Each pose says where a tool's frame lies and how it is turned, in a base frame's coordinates. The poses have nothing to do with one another.
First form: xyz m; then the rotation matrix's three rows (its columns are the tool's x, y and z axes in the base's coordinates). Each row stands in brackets.
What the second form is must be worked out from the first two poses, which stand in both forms.
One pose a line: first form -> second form
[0.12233 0.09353 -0.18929], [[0.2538 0.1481 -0.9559], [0.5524 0.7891 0.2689], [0.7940 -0.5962 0.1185]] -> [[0.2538 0.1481 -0.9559 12.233], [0.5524 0.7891 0.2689 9.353], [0.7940 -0.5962 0.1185 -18.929], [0 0 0 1]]
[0.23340 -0.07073 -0.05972], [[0.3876 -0.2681 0.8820], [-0.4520 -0.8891 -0.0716], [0.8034 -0.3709 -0.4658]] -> [[0.3876 -0.2681 0.8820 23.340], [-0.4520 -0.8891 -0.0716 -7.073], [0.8034 -0.3709 -0.4658 -5.972], [0 0 0 1]]
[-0.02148 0.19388 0.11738], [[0.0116 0.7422 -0.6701], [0.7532 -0.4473 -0.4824], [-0.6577 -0.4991 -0.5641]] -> [[0.0116 0.7422 -0.6701 -2.148], [0.7532 -0.4473 -0.4824 19.388], [-0.6577 -0.4991 -0.5641 11.738], [0 0 0 1]]
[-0.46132 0.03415 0.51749], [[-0.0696 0.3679 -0.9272], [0.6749 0.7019 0.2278], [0.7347 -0.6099 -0.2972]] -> [[-0.0696 0.3679 -0.9272 -46.132], [0.6749 0.7019 0.2278 3.415], [0.7347 -0.6099 -0.2972 51.749], [0 0 0 1]]
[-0.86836 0.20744 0.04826], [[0.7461 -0.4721 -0.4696], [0.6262 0.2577 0.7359], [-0.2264 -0.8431 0.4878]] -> [[0.7461 -0.4721 -0.4696 -86.836], [0.6262 0.2577 0.7359 20.744], [-0.2264 -0.8431 0.4878 4.826], [0 0 0 1]]
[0.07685 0.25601 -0.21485], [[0.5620 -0.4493 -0.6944], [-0.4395 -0.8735 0.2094], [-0.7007 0.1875 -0.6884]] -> [[0.5620 -0.4493 -0.6944 7.685], [-0.4395 -0.8735 0.2094 25.601], [-0.7007 0.1875 -0.6884 -21.485], [0 0 0 1]]
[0.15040 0.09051 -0.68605], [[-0.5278 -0.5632 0.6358], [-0.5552 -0.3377 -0.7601], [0.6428 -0.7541 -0.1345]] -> [[-0.5278 -0.5632 0.6358 15.040], [-0.5552 -0.3377 -0.7601 9.051], [0.6428 -0.7541 -0.1345 -68.605], [0 0 0 1]]
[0.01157 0.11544 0.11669], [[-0.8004 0.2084 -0.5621], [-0.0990 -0.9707 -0.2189], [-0.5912 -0.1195 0.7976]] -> [[-0.8004 0.2084 -0.5621 1.157], [-0.0990 -0.9707 -0.2189 11.544], [-0.5912 -0.1195 0.7976 11.669], [0 0 0 1]]
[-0.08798 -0.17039 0.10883], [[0.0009 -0.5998 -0.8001], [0.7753 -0.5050 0.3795], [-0.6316 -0.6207 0.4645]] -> [[0.0009 -0.5998 -0.8001 -8.798], [0.7753 -0.5050 0.3795 -17.039], [-0.6316 -0.6207 0.4645 10.883], [0 0 0 1]]
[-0.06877 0.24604 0.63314], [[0.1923 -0.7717 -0.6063], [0.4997 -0.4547 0.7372], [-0.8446 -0.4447 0.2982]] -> [[0.1923 -0.7717 -0.6063 -6.877], [0.4997 -0.4547 0.7372 24.604], [-0.8446 -0.4447 0.2982 63.314], [0 0 0 1]]
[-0.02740 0.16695 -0.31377], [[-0.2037 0.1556 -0.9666], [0.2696 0.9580 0.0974], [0.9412 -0.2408 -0.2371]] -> [[-0.2037 0.1556 -0.9666 -2.740], [0.2696 0.9580 0.0974 16.695], [0.9412 -0.2408 -0.2371 -31.377], [0 0 0 1]]
